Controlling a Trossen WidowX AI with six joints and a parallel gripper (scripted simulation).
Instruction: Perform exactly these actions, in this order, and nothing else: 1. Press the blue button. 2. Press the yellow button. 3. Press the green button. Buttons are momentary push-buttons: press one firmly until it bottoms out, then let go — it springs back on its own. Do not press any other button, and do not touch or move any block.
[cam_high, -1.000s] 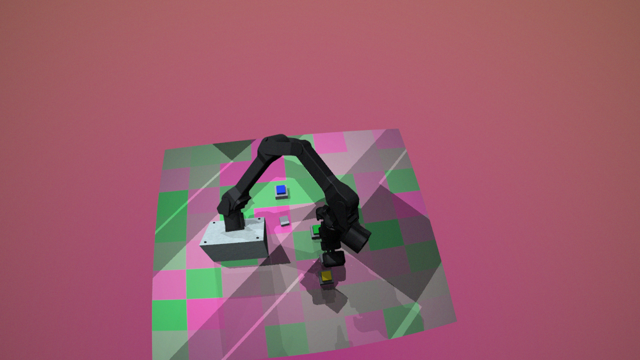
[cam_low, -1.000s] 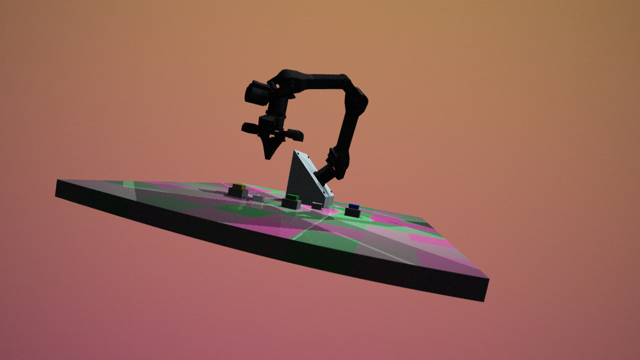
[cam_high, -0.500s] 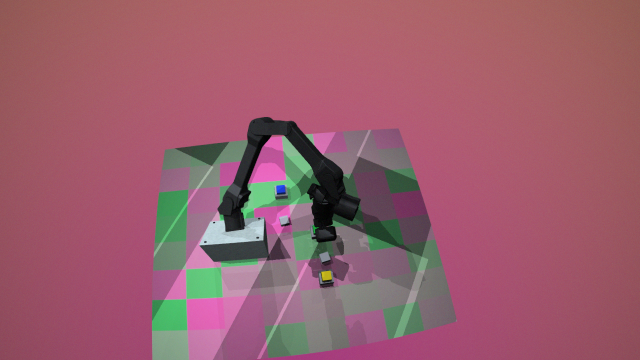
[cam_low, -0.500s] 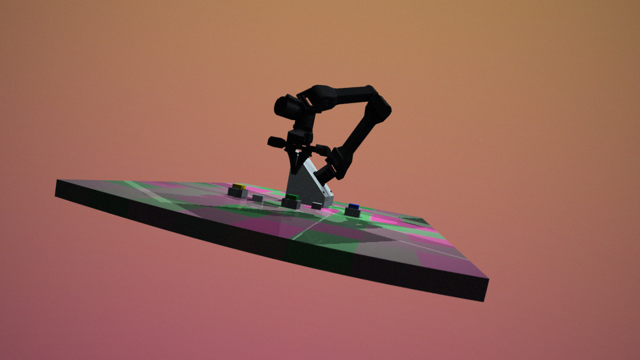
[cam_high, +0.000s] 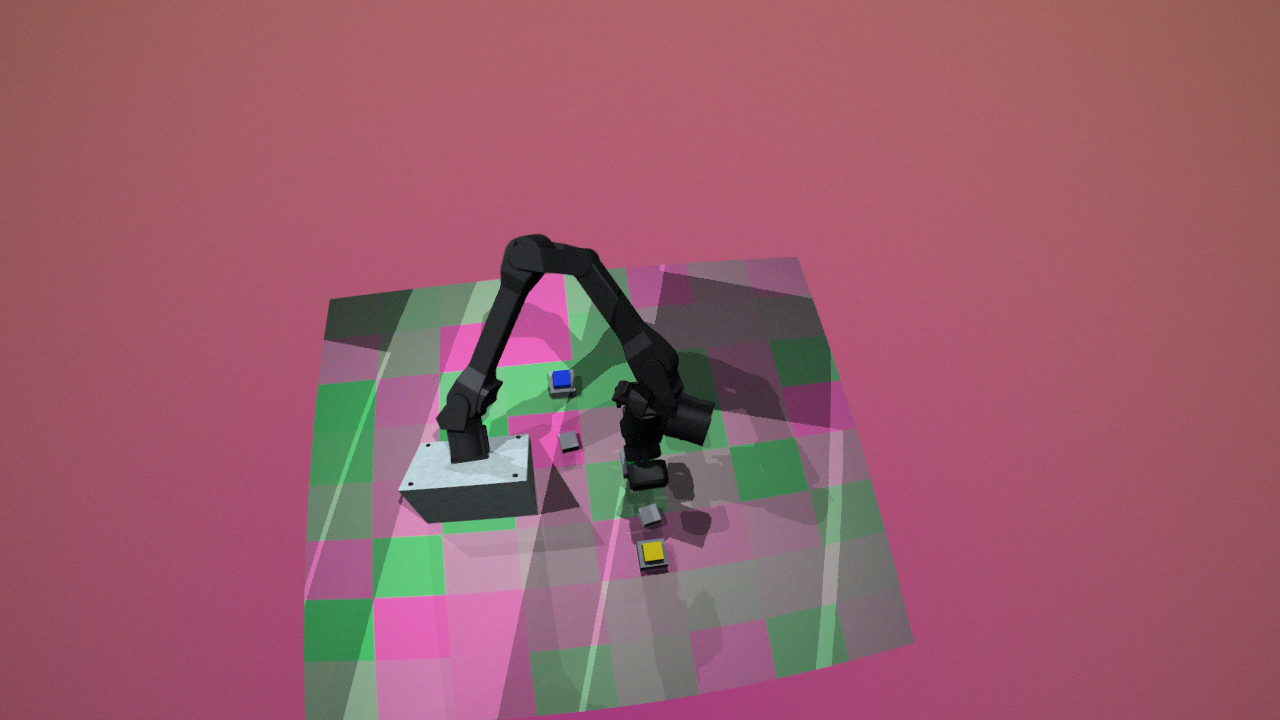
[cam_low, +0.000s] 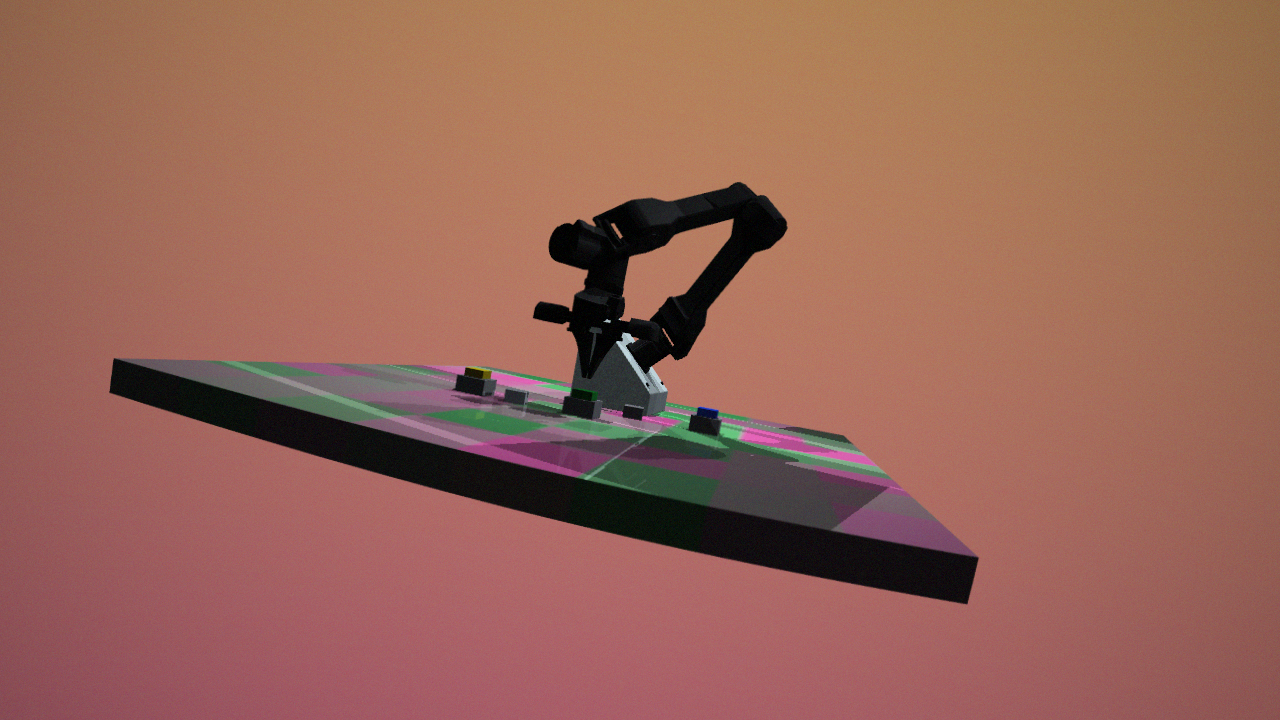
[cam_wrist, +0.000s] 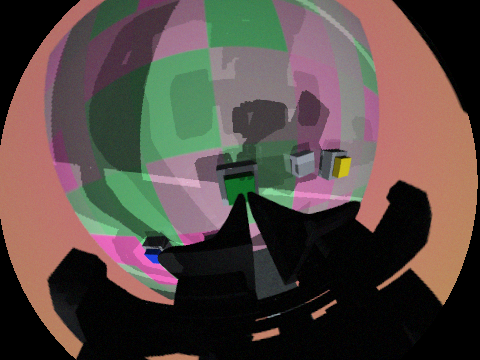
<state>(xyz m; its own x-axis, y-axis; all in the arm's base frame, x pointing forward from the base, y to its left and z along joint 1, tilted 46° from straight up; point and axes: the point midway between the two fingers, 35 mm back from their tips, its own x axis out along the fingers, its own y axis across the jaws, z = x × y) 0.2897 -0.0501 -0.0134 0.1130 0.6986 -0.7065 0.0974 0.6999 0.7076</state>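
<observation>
The green button is 20 mm below my gripper tip. From my gripper tip the other things lie so: yellow button 180 mm to the right, 20 mm below, 20 mm behind; grey block 110 mm behind, 70 mm to the left, 50 mm below; blue button 190 mm to the left, 100 mm behind, 20 mm below.
</observation>
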